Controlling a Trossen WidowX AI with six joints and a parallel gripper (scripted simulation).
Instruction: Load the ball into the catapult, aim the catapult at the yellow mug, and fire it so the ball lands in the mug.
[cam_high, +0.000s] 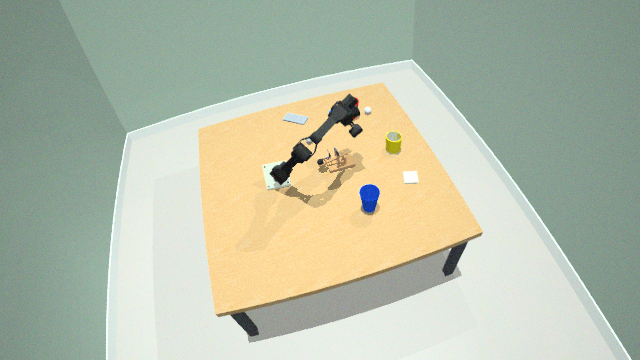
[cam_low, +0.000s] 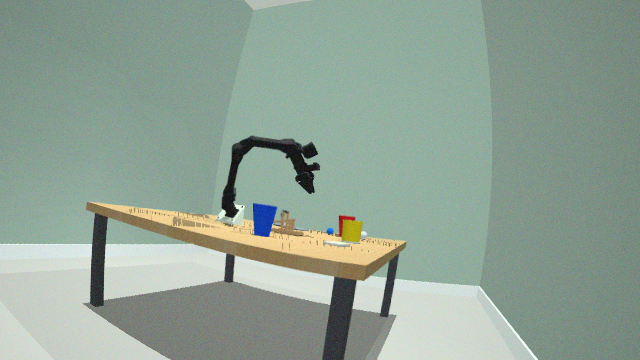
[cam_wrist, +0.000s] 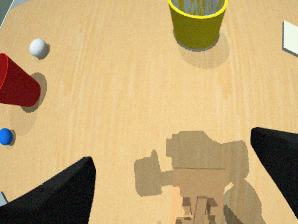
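Now: the black ball 200 mm behind my gripper tip, 60 mm to the right of it and 140 mm below it. Round my gripper tip: yellow mug (220 mm ahead, 180 mm below); wooden catapult (130 mm behind, 30 mm to the right, 150 mm below); red cup (50 mm ahead, 340 mm to the left, 180 mm below).
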